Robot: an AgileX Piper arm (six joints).
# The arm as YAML. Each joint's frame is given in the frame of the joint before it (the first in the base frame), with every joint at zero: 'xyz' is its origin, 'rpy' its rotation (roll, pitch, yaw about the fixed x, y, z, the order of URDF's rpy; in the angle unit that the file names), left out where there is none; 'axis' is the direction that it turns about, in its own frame. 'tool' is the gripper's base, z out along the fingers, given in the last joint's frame.
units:
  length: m
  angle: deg
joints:
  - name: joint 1
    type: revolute
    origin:
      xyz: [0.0, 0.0, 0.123]
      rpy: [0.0, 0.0, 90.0]
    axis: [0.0, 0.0, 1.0]
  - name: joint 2
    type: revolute
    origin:
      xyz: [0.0, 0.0, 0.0]
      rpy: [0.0, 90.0, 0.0]
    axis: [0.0, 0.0, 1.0]
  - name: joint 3
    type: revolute
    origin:
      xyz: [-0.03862, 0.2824, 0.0]
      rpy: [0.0, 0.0, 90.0]
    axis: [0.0, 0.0, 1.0]
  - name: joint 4
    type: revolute
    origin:
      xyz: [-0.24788, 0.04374, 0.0]
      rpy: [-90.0, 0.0, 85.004]
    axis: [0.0, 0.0, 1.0]
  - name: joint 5
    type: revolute
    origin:
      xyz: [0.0, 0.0, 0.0]
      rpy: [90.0, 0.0, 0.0]
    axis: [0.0, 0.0, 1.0]
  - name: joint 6
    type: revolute
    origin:
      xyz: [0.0, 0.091, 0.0]
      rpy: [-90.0, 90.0, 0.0]
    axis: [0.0, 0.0, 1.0]
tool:
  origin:
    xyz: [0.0, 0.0, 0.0]
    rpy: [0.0, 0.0, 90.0]
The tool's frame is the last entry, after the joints.
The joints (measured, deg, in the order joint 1, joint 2, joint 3, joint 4, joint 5, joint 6), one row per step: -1.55 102.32 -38.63 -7.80 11.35 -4.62; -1.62 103.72 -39.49 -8.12 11.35 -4.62; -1.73 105.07 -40.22 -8.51 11.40 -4.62; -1.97 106.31 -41.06 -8.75 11.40 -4.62; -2.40 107.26 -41.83 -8.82 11.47 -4.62; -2.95 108.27 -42.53 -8.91 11.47 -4.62; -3.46 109.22 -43.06 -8.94 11.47 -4.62; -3.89 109.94 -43.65 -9.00 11.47 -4.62; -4.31 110.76 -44.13 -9.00 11.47 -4.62; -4.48 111.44 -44.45 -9.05 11.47 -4.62; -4.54 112.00 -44.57 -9.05 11.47 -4.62; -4.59 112.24 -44.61 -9.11 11.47 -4.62; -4.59 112.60 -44.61 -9.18 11.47 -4.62; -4.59 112.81 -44.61 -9.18 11.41 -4.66; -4.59 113.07 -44.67 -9.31 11.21 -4.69; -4.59 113.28 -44.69 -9.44 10.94 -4.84; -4.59 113.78 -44.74 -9.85 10.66 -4.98
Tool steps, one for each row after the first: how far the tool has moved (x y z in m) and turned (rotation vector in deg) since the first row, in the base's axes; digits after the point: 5 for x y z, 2 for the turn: 0.00378 -0.00055 -0.00415 -0.15 0.54 0.20; 0.00677 -0.00131 -0.00861 -0.33 1.22 0.43; 0.01034 -0.00270 -0.01227 -0.44 1.62 0.39; 0.01350 -0.00504 -0.01481 -0.47 1.88 0.02; 0.01629 -0.00802 -0.01790 -0.49 2.19 -0.45; 0.01818 -0.01077 -0.02124 -0.47 2.61 -0.93; 0.02052 -0.01319 -0.02327 -0.49 2.74 -1.31; 0.02217 -0.01551 -0.02618 -0.46 3.09 -1.73; 0.02318 -0.01650 -0.02884 -0.45 3.45 -1.85; 0.02329 -0.01683 -0.03146 -0.42 3.89 -1.91; 0.02325 -0.01711 -0.03261 -0.44 4.09 -1.91; 0.02291 -0.01711 -0.03451 -0.45 4.45 -1.84; 0.02280 -0.01708 -0.03559 -0.44 4.60 -1.80; 0.02317 -0.01710 -0.03671 -0.49 4.61 -1.64; 0.02348 -0.01710 -0.03765 -0.56 4.54 -1.36; 0.02366 -0.01716 -0.04004 -0.75 4.72 -0.84
